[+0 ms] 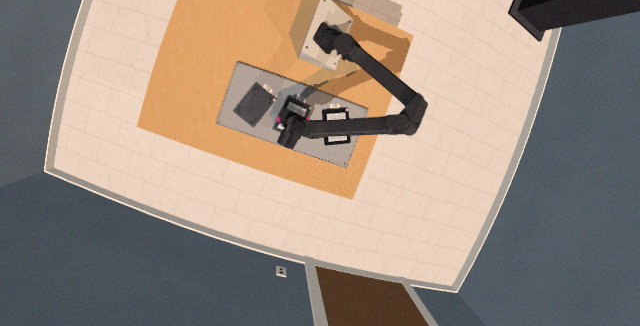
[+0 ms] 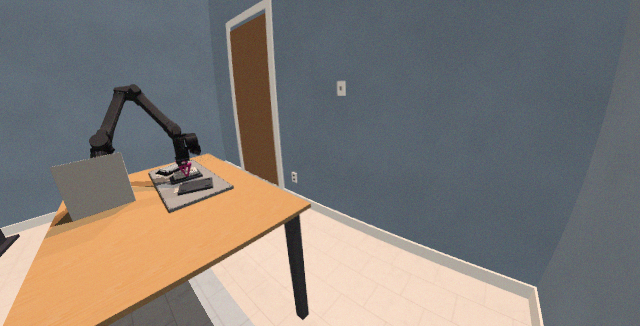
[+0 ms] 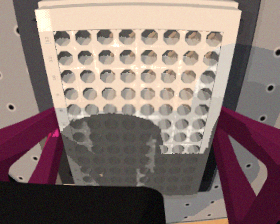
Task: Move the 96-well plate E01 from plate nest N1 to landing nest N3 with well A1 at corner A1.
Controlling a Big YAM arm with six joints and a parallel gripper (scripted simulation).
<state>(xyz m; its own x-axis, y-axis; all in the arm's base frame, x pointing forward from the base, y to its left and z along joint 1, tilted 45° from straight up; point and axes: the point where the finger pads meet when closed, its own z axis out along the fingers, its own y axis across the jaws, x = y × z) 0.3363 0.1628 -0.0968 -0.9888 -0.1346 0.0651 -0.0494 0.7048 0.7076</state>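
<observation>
Now: the dark landing nest N3 2 cm below my hand. Also, from my hand: dark plate nest N1 (2 cm ahead, 18 cm to the right, 2 cm below); label N1 (7 cm behind, 16 cm to the right, 3 cm below).
</observation>
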